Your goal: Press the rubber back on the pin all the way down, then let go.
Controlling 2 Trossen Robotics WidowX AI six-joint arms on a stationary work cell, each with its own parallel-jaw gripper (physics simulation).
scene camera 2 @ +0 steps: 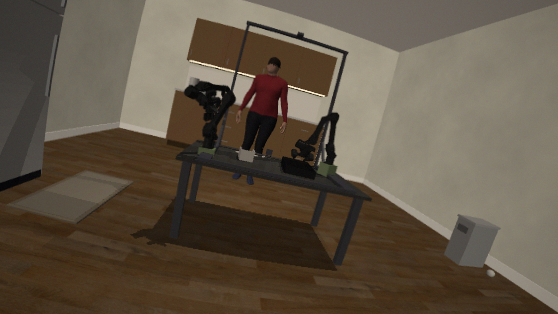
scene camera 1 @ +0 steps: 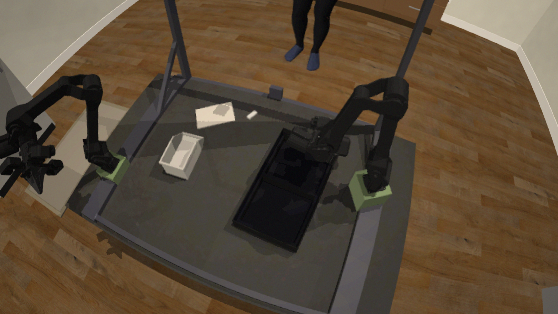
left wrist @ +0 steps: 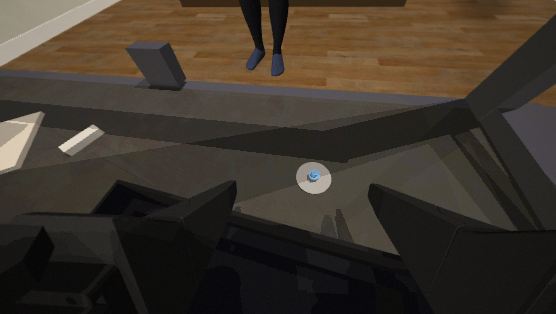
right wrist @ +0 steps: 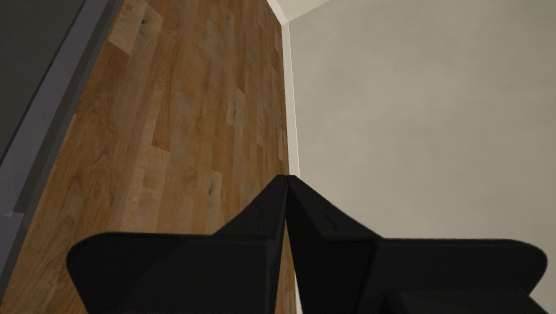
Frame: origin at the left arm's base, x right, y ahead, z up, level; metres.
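Where they show: left gripper, fingertip midpoint: (scene camera 2: 297, 159) (left wrist: 301, 188); right gripper, fingertip midpoint: (scene camera 2: 218, 113) (scene camera 1: 40, 193) (right wrist: 285, 183); left arm's base, link origin: (scene camera 2: 328, 163) (scene camera 1: 374, 182); right arm's base, link origin: (scene camera 2: 207, 147) (scene camera 1: 110, 164).
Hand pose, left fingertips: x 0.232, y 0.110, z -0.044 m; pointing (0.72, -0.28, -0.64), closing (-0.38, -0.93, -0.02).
Note:
Things, the pixels of their centre, and the offset from my left fingertips.
- pale round disc, body centre: (left wrist: 313, 175) dx +0.022, dy -0.027, dz -0.044 m
- black two-part tray, body centre: (scene camera 1: 289, 186) (scene camera 2: 297, 166) dx -0.160, dy +0.142, dz -0.024 m
- white open box, body centre: (scene camera 1: 183, 152) (scene camera 2: 246, 154) dx +0.021, dy +0.484, dz -0.013 m
- pale flat piece, body centre: (scene camera 1: 214, 115) dx +0.201, dy +0.363, dz -0.047 m
- small white block, body centre: (left wrist: 82, 139) (scene camera 1: 252, 114) dx +0.171, dy +0.217, dz -0.045 m
- grey block, body centre: (left wrist: 158, 64) (scene camera 1: 276, 92) dx +0.251, dy +0.110, dz -0.018 m
A small blue rubber back (left wrist: 313, 175) sits at the middle of a pale round disc (left wrist: 302, 183), seen from above in the left wrist view; how far down the pin it sits I cannot tell. The disc lies on the table beyond the black tray's far edge. My left gripper (left wrist: 301, 188) is open and empty above the tray's far end, with the disc showing between and a little beyond its fingertips. The disc does not show in the scene views. My right gripper (right wrist: 285, 183) (scene camera 1: 40, 191) is shut and empty, off at the far left past the table's edge.
A black two-part tray (scene camera 1: 266, 237) (scene camera 2: 298, 170) lies under the left gripper. A white open box (scene camera 1: 176, 169), a pale flat piece (scene camera 1: 206, 118) and a small white block (scene camera 1: 252, 115) (left wrist: 81, 140) lie left of it. A grey block (scene camera 1: 275, 92) (left wrist: 158, 65) stands at the back edge.

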